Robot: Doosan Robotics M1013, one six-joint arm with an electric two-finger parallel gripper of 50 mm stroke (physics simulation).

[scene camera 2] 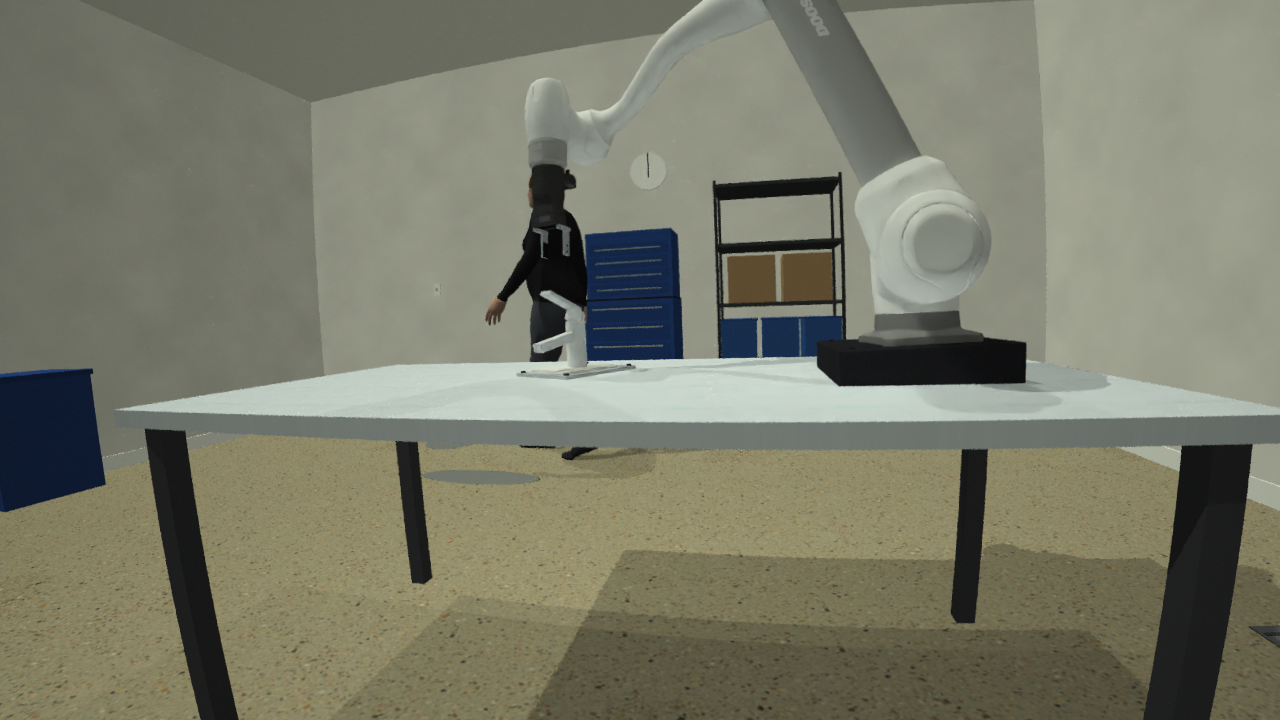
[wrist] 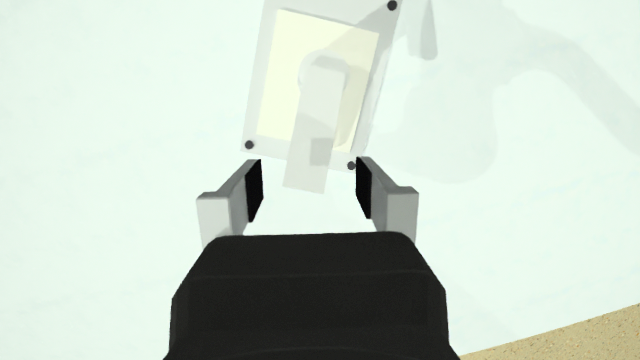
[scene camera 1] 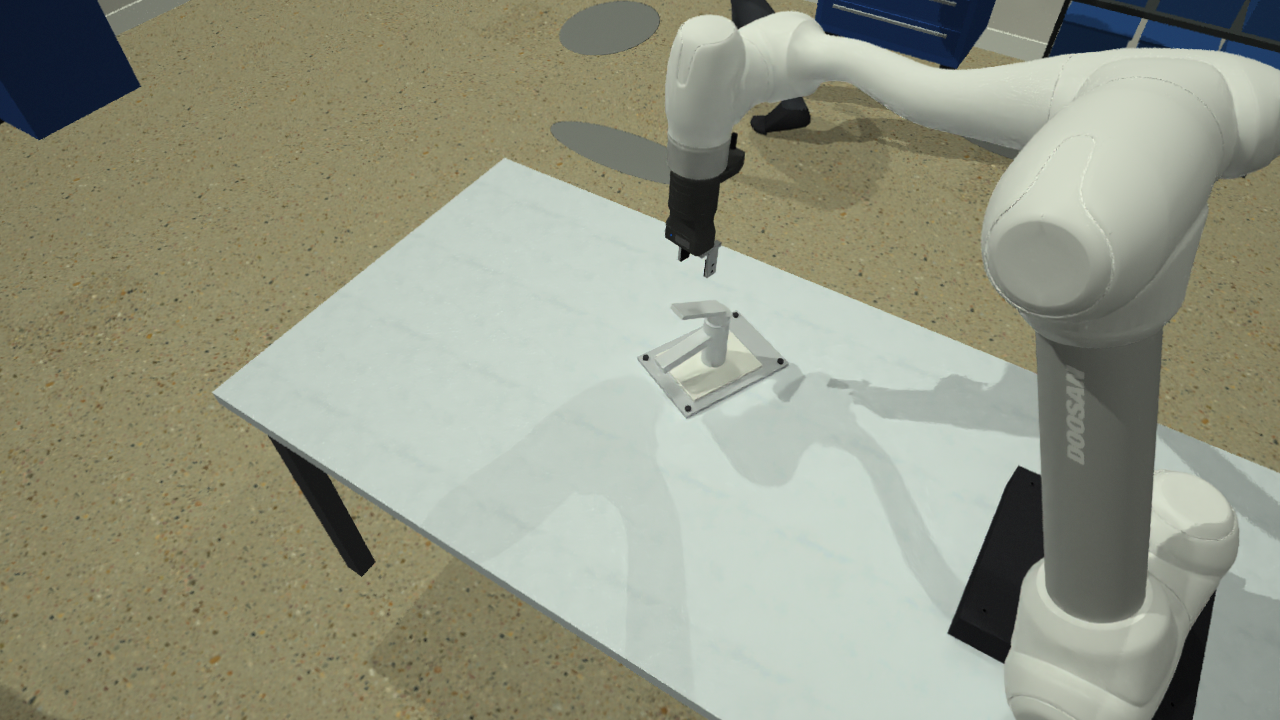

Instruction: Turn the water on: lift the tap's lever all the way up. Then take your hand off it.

Labels:
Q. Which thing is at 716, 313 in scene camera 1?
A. A flat lever.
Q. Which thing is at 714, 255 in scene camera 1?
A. My gripper.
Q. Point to a flat lever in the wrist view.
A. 323, 75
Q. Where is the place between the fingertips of my gripper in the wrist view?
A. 309, 177

